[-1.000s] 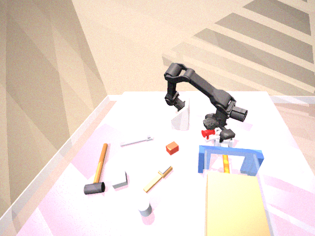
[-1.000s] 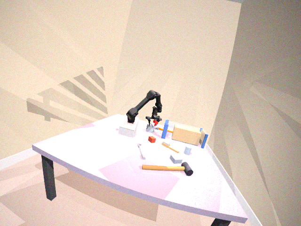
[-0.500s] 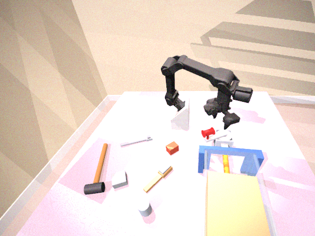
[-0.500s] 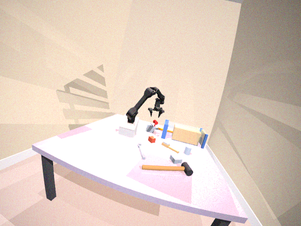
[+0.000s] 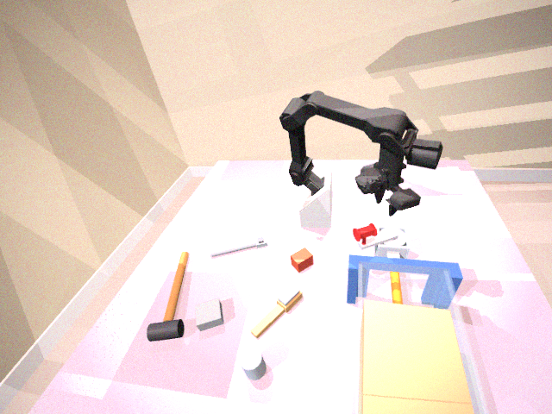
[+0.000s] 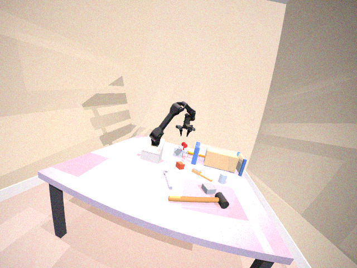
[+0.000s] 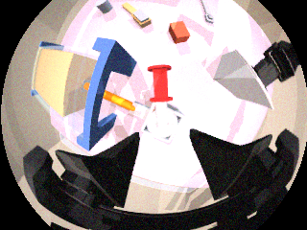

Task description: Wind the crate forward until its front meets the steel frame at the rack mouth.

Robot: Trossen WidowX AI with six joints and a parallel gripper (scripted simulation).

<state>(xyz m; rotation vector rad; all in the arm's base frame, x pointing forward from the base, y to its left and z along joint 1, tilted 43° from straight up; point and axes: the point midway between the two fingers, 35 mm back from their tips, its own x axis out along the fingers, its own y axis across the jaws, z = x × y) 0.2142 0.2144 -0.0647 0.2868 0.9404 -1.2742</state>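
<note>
Right now the red knob is 20 mm ahead of my gripper tip, 50 mm to the right of it and 80 mm below it. From my gripper tip the other things lie so: grey winch 40 mm behind, 30 mm to the left, 180 mm below; frame 140 mm ahead, 30 mm to the left, 110 mm below; crank handle 10 mm ahead, 20 mm to the right, 110 mm below.
</note>
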